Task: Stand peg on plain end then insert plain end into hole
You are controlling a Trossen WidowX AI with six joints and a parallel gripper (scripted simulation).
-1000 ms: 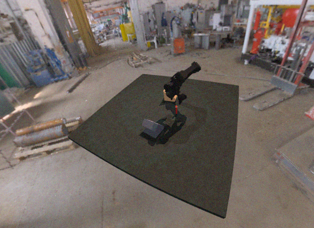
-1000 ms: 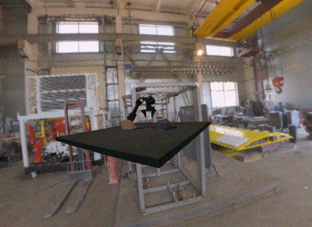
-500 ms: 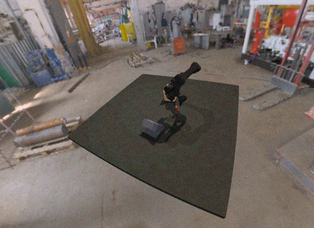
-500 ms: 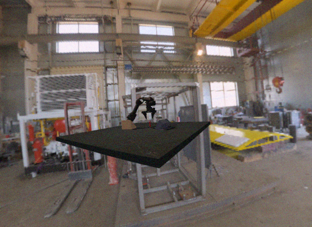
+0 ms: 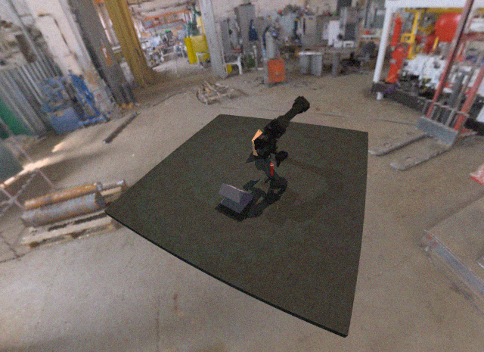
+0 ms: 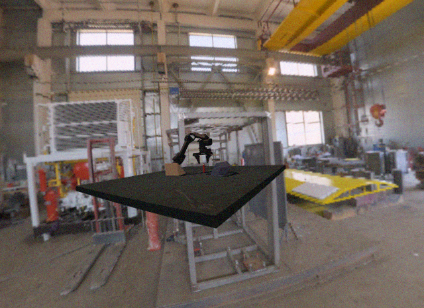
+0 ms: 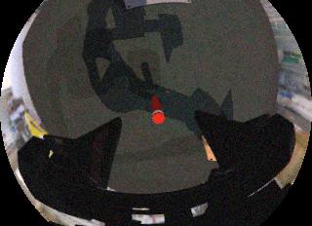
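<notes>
Now: gripper tip 30 mm above the red peg. Also, from my gripper tip: grey sloped panel 230 mm ahead, 110 mm to the right, 40 mm below.
</notes>
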